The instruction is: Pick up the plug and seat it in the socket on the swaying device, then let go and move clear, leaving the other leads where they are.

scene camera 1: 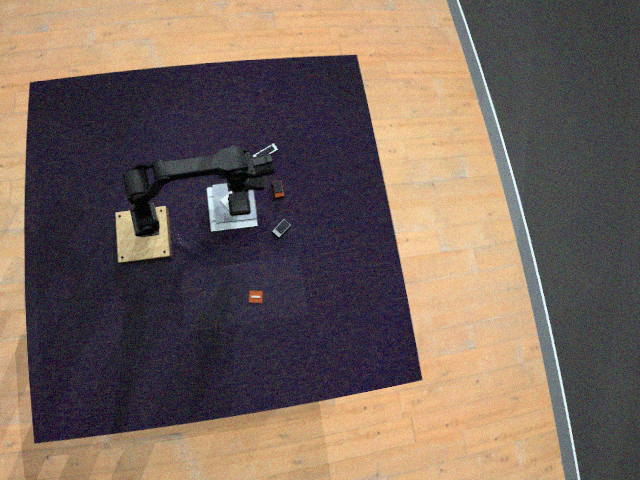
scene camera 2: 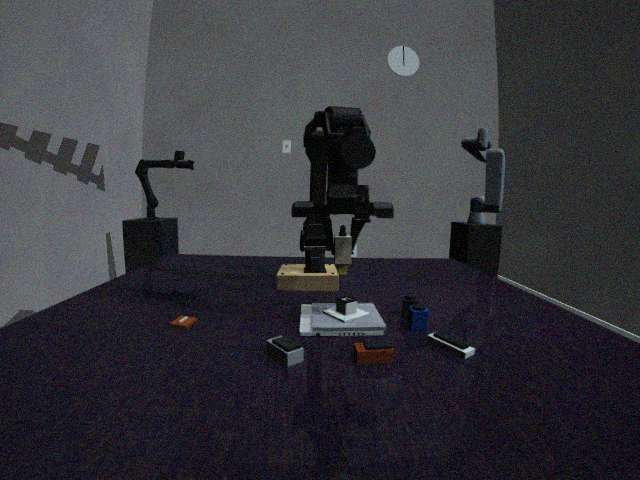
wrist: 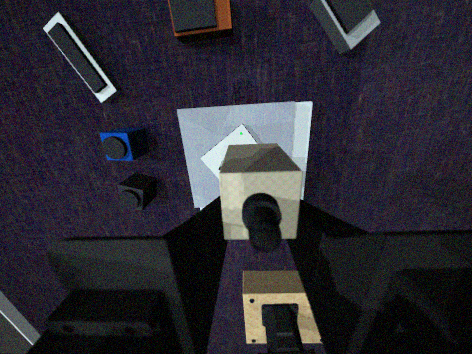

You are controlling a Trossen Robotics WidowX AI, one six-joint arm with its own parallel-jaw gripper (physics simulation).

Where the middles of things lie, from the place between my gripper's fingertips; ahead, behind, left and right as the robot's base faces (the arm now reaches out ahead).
Scene:
My gripper is now 3 cm past the grey device (scene camera 2: pixel 346 317) and 12 cm above it. From my hand the other things lie so: black plug (wrist: pixel 136 192) (5 cm behind, 17 cm to the left, 13 cm below); blue plug (wrist: pixel 123 144) (2 cm ahead, 16 cm to the left, 13 cm below).

